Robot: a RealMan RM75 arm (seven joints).
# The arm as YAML. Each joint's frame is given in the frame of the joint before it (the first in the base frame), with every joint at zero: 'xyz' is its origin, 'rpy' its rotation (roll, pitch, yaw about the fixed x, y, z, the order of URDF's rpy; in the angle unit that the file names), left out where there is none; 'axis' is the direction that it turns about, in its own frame. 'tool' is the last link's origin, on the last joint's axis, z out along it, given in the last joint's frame.
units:
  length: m
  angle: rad
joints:
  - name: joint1
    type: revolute
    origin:
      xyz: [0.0, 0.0, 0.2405]
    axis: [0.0, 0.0, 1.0]
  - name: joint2
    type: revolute
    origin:
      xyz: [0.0, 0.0, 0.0]
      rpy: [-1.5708, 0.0, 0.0]
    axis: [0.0, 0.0, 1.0]
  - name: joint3
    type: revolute
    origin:
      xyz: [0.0, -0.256, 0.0]
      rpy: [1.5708, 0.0, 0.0]
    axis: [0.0, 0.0, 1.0]
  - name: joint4
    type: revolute
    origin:
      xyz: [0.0, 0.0, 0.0]
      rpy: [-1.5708, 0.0, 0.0]
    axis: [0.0, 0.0, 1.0]
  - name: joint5
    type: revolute
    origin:
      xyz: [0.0, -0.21, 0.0]
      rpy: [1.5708, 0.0, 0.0]
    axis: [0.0, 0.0, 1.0]
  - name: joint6
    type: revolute
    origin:
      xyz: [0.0, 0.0, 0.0]
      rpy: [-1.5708, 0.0, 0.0]
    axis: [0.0, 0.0, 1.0]
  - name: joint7
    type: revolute
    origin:
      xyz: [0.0, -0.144, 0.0]
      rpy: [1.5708, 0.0, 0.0]
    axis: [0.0, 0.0, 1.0]
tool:
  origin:
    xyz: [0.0, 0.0, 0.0]
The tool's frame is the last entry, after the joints.
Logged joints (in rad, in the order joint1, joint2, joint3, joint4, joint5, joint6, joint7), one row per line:
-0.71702 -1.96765 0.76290 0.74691 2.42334 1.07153 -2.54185
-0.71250 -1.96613 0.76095 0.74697 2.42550 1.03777 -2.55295
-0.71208 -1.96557 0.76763 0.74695 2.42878 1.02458 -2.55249
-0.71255 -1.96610 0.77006 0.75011 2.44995 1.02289 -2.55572
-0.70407 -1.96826 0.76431 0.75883 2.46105 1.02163 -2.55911
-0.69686 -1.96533 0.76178 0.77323 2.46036 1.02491 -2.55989
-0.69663 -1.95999 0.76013 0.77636 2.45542 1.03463 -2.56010
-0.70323 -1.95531 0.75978 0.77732 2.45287 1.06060 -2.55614
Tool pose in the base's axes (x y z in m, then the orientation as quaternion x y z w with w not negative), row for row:
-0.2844 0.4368 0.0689 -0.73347 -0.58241 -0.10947 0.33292
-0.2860 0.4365 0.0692 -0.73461 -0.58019 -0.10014 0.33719
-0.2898 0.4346 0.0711 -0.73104 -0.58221 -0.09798 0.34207
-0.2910 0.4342 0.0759 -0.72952 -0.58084 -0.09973 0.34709
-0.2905 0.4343 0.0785 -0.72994 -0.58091 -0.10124 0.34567
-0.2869 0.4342 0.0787 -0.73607 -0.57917 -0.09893 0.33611
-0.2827 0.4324 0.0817 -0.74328 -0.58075 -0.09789 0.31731
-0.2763 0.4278 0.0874 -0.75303 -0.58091 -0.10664 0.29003
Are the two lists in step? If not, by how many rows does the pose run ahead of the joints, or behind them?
The pose runs 2 rows ahead of the joints: the pose in row i belongs to the joints in row i + 2.
